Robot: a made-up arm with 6 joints. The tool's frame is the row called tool.
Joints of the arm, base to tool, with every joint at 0 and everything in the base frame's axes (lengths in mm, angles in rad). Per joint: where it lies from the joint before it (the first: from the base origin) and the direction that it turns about. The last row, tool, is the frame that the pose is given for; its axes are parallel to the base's.
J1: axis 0 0 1 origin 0 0 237
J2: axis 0 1 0 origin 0 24 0
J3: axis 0 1 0 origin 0 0 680
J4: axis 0 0 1 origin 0 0 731
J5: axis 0 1 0 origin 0 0 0
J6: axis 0 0 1 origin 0 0 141
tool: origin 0 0 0
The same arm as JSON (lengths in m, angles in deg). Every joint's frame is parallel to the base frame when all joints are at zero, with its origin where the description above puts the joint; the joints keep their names.
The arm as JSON. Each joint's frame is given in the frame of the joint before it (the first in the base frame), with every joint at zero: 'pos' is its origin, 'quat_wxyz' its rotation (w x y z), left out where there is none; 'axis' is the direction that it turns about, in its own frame. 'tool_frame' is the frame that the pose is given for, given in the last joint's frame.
{"length_unit": "m", "angle_unit": "deg", "joints": [{"joint": "J1", "pos": [0.0, 0.0, 0.237], "axis": [0.0, 0.0, 1.0]}, {"joint": "J2", "pos": [0.0, 0.024, 0.0], "axis": [0.0, 1.0, 0.0]}, {"joint": "J3", "pos": [0.0, 0.0, 0.68], "axis": [0.0, 1.0, 0.0]}, {"joint": "J4", "pos": [0.0, 0.0, 0.731], "axis": [0.0, 0.0, 1.0]}, {"joint": "J5", "pos": [0.0, 0.0, 0.0], "axis": [0.0, 1.0, 0.0]}, {"joint": "J6", "pos": [0.0, 0.0, 0.141], "axis": [0.0, 0.0, 1.0]}], "tool_frame": {"pos": [0.0, 0.0, 0.0]}}
